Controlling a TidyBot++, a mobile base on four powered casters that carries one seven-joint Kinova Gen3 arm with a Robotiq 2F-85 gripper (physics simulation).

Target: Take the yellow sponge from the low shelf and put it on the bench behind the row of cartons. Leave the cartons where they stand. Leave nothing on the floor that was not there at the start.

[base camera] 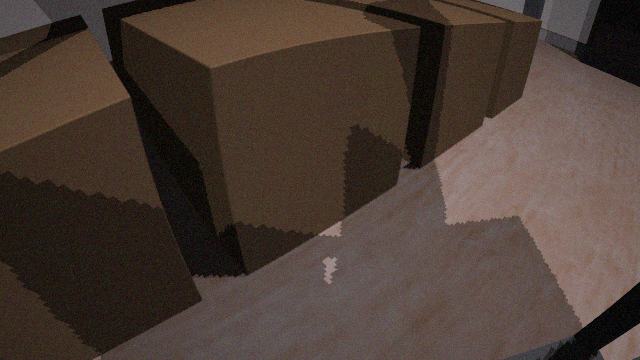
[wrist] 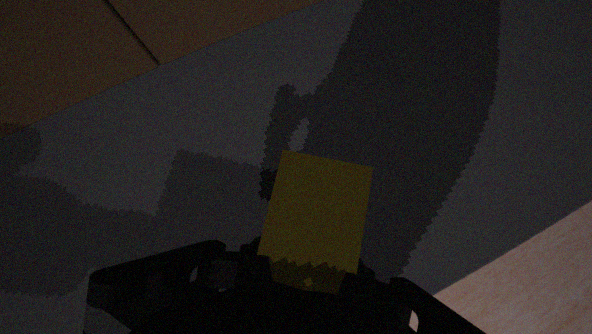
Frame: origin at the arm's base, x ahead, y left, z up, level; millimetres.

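Seen in the pictures: gripper, fingertip midpoint: [wrist: 306,252].
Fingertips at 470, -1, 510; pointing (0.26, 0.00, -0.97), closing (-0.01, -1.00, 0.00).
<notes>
Offsets run from my fingertips to a thing's top centre, as dx, dy, dz. "spot": to the spot under its first point. Level surfaces: height alone.
The yellow sponge {-1, +0, +60} [wrist: 317,210] is upright between the fingers in the wrist view, and its far end sticks out past them. My gripper [wrist: 306,252] is shut on it. Sponge and gripper are over the grey bench top {dz -2} [wrist: 540,130], which carries the dark shadow of the arm. Two brown cartons {spot: +99, +197, +44} [wrist: 60,55] {spot: +166, +104, +25} [wrist: 215,15] stand at the upper left of the wrist view, apart from the sponge in the picture, with a thin dark seam between them. The height of the sponge above the bench is hard to tell. The low shelf does not show.
The bench edge runs across the lower right of the wrist view, with the pale floor {dz -916} [wrist: 545,265] [base camera: 575,165] beyond it. In the base camera large brown boxes [base camera: 310,130] [base camera: 65,130] [base camera: 465,85] stand in a row close ahead. A black bar [base camera: 612,320] crosses the lower right corner.
</notes>
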